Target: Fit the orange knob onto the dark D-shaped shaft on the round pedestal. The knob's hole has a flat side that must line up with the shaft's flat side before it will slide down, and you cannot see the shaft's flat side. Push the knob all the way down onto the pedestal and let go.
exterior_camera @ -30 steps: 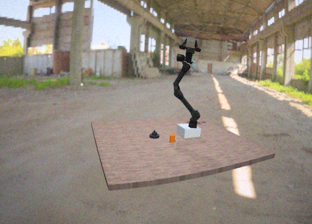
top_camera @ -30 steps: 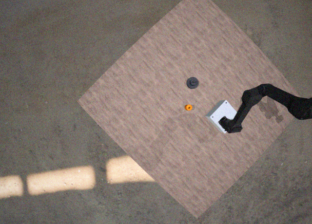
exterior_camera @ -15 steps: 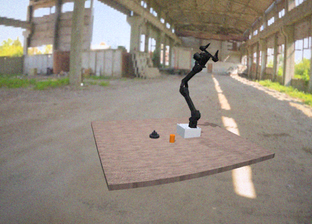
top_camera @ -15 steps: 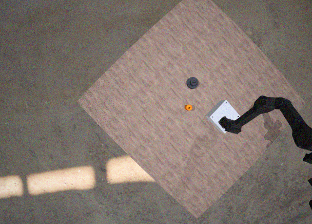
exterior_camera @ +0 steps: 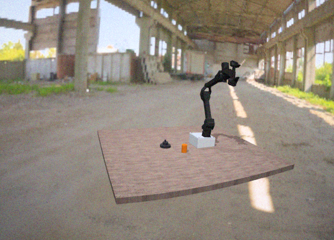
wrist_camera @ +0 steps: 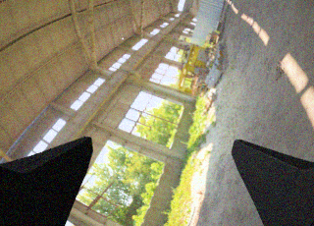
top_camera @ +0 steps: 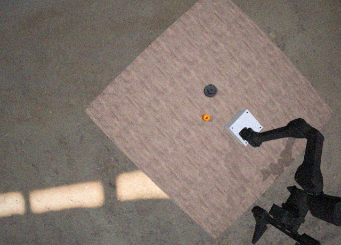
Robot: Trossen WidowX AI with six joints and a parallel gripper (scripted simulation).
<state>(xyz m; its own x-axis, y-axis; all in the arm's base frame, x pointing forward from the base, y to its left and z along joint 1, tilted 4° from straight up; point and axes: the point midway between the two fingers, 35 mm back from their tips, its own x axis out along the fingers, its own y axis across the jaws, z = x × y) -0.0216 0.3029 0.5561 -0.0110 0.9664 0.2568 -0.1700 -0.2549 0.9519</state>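
My gripper tip is now 30 cm short of the orange knob, 22 cm to the left of it and 61 cm above it. Round my gripper tip: dark round pedestal 41 cm ahead, 37 cm to the right, 61 cm below.
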